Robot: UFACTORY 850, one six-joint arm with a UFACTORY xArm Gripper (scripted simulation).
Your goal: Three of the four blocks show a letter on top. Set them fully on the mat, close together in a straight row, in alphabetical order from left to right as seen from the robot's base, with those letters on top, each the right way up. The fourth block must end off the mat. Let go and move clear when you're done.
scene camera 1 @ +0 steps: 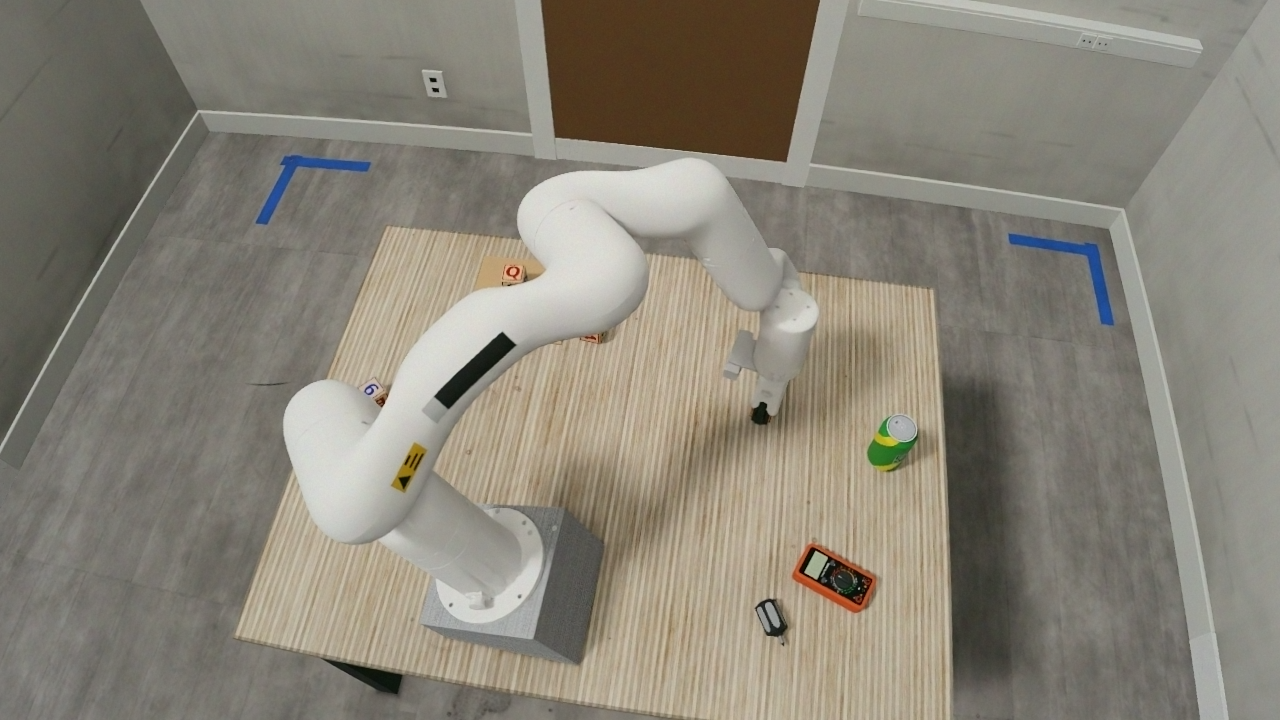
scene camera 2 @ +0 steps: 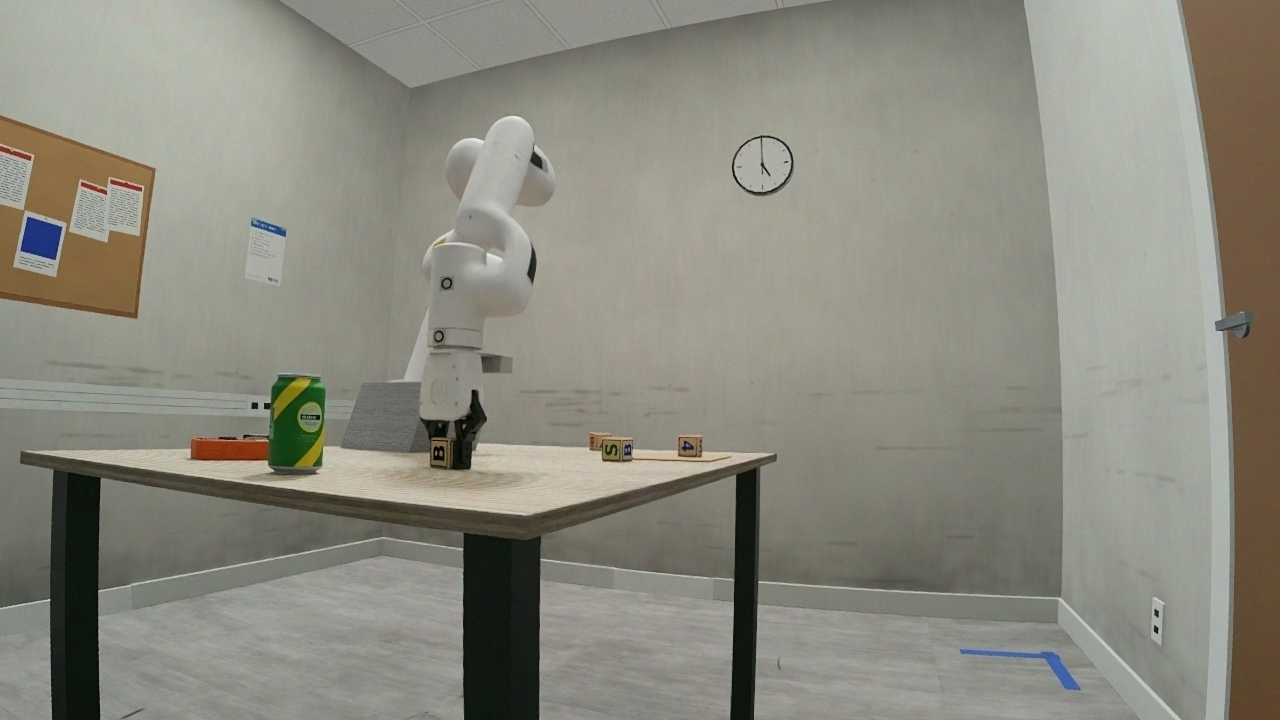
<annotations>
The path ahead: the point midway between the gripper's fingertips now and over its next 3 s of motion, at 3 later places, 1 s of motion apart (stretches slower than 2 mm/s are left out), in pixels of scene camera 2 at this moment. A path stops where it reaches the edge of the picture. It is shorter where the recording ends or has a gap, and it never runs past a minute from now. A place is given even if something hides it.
My gripper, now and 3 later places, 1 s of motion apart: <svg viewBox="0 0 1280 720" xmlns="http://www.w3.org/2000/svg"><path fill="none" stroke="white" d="M450 467L452 401L517 397L605 398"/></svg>
</annotations>
